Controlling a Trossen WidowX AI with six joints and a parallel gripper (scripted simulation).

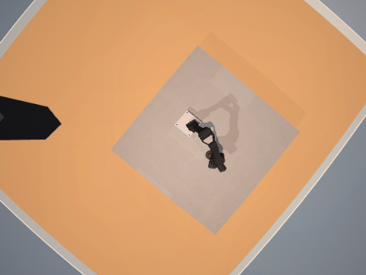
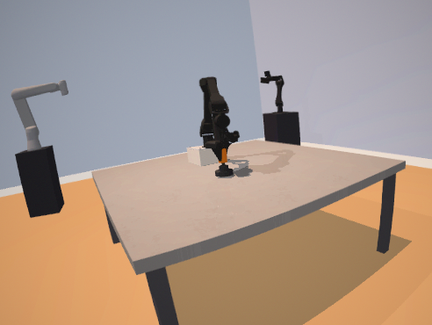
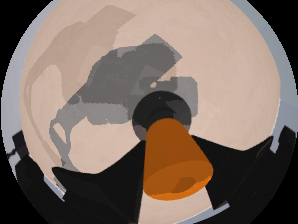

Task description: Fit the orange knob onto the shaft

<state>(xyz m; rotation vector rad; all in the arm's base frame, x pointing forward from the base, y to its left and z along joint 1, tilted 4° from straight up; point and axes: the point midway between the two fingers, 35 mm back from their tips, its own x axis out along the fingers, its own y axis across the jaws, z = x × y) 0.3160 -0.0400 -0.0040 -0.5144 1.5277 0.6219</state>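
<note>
Now: the orange knob 20 mm above my gripper tip. The rest, counted from my gripper tip: round pedestal: 40 mm below.
</note>
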